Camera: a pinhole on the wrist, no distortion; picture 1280 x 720 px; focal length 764.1 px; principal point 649.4 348.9 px. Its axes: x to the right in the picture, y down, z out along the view. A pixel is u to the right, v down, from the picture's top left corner.
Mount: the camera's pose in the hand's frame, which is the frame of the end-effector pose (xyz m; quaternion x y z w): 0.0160 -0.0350 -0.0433 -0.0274 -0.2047 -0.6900 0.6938
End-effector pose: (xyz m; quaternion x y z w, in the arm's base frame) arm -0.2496 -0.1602 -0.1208 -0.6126 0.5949 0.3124 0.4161
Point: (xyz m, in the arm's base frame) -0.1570 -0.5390 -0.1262
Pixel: behind the camera
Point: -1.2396 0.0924 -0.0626
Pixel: outside the picture
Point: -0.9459 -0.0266 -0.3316
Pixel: outside the picture
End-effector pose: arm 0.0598 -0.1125 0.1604 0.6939 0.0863 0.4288 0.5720
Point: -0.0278 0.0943 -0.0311
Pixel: behind the camera
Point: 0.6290 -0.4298 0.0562
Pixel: 1170 695
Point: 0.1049 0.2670 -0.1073
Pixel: behind the camera
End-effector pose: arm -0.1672 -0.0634 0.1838 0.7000 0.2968 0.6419 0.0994
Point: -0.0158 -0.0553 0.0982
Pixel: 800 243
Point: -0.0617 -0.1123 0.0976
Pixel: 626 41
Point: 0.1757 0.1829 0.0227
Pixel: 1237 528
